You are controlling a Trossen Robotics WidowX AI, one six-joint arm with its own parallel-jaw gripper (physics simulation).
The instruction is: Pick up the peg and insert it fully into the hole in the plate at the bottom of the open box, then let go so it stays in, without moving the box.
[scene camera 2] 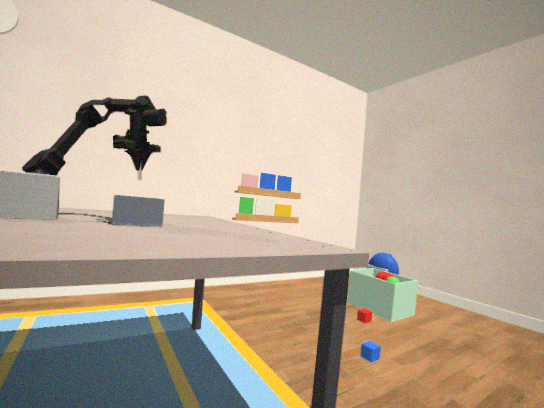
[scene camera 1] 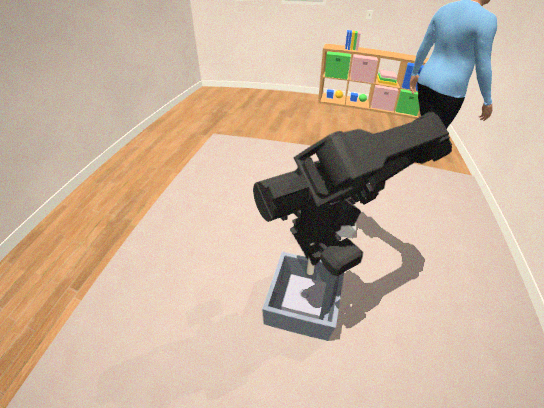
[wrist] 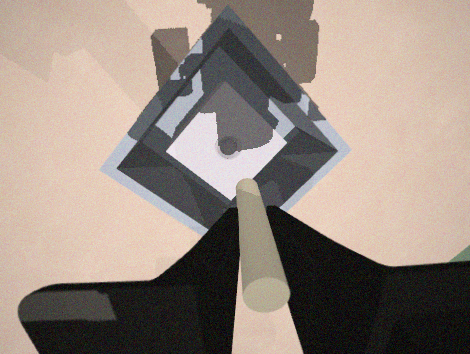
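Where they show: gripper, between the fingertips: (scene camera 2: 139,170) (scene camera 1: 311,261) (wrist: 252,215); arm's base, origin of its link: (scene camera 2: 36,188).
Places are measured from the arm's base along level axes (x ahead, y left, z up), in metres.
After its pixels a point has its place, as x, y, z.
Note:
The beige round peg (scene camera 1: 310,267) @[0.310, -0.081, 0.086] (scene camera 2: 140,173) @[0.305, -0.087, 0.085] (wrist: 256,240) @[0.293, -0.076, 0.123] is held between the fingertips, pointing down nearly upright. My gripper (scene camera 2: 140,167) @[0.301, -0.080, 0.095] (wrist: 252,215) @[0.301, -0.080, 0.095] is shut on it, above the box; in scene camera 2 the peg's lower end is above the box's rim. The open blue-grey box (scene camera 1: 299,323) @[0.387, -0.086, -0.027] (scene camera 2: 138,211) @[0.294, -0.160, -0.049] (wrist: 159,201) @[0.274, -0.150, -0.001] stands on the table. The white plate (scene camera 1: 295,292) @[0.305, -0.103, -0.041] (wrist: 195,145) @[0.278, -0.098, -0.041] lies at its bottom, partly in the arm's shadow. In the wrist view the round hole (wrist: 228,145) shows near the plate's middle, up and left of the peg's lower tip. In scene camera 1 the hole is not clearly visible.
The box walls stand around the plate on all sides. The arm's grey base block (scene camera 2: 30,196) @[-0.008, -0.052, -0.027] stands on the table (scene camera 2: 225,245) @[0.421, -0.556, -0.099] left of the box in scene camera 2. A person (scene camera 1: 457,47) and a cube shelf (scene camera 1: 372,51) are in the background, away from the box.

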